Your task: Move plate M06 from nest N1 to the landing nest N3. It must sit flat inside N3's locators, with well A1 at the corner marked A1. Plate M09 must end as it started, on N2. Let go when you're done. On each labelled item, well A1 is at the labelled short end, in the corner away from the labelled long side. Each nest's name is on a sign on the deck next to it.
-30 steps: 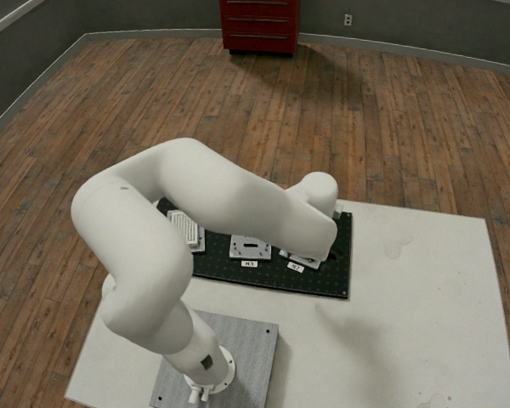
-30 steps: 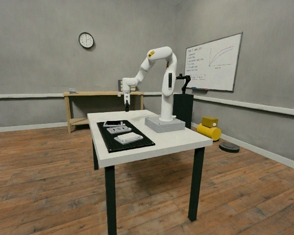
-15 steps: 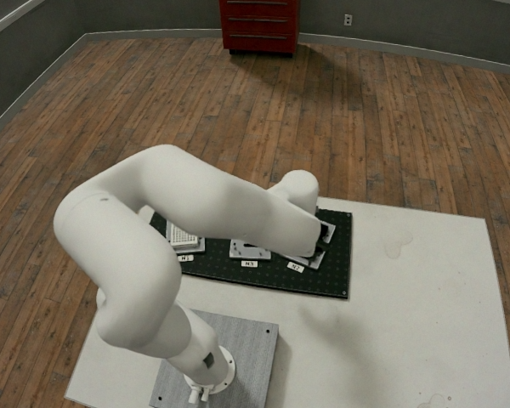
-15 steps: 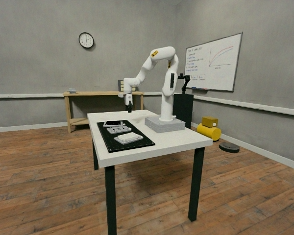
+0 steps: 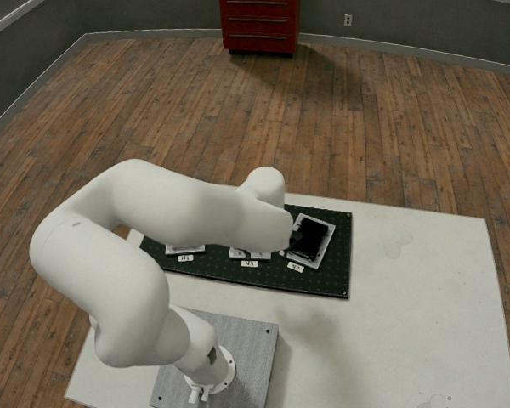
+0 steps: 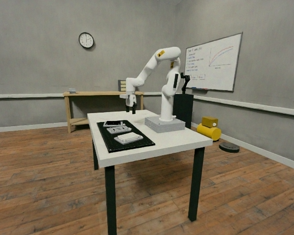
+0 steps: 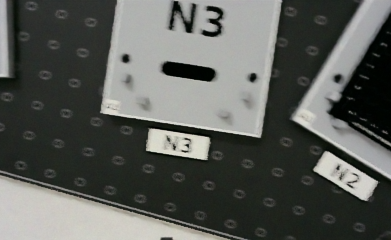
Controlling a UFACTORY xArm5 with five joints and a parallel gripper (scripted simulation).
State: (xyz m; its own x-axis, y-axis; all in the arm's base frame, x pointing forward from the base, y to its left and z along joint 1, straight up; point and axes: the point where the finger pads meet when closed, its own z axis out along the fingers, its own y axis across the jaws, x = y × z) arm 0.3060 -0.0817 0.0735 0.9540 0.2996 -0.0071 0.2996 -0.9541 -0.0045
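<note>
The white plate M06 is 28 cm to the left of my hand, 11 cm below it and 10 cm ahead of it. The rest, counted from my hand: nest N1 (28 cm to the left, 13 cm below, 10 cm ahead); nest N3 (13 cm below, 12 cm ahead, 7 cm to the left); black plate M09 (14 cm ahead, 11 cm below, 10 cm to the right).
</note>
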